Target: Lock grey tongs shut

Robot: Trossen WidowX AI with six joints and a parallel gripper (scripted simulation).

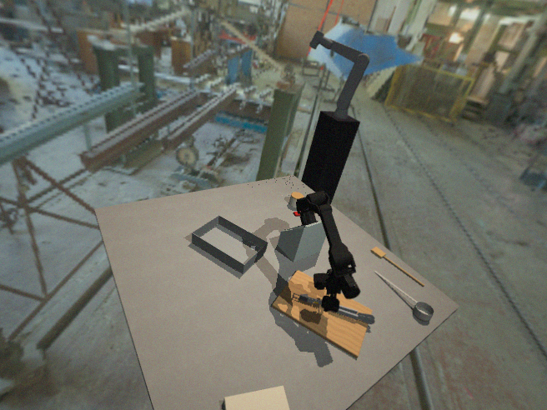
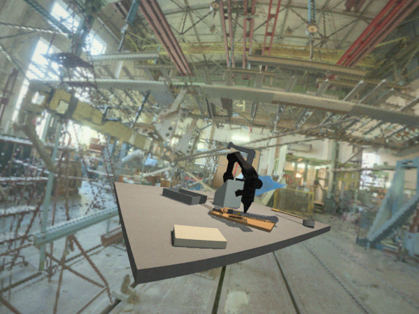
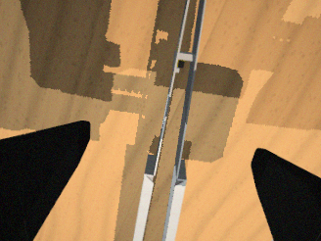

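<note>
The wooden board is 4 cm below my gripper tip. From my gripper tip the other things lie so: beige block 41 cm ahead, 24 cm to the left, 3 cm below; grey roasting tin 46 cm to the right, 24 cm ahead, 2 cm below.
</note>
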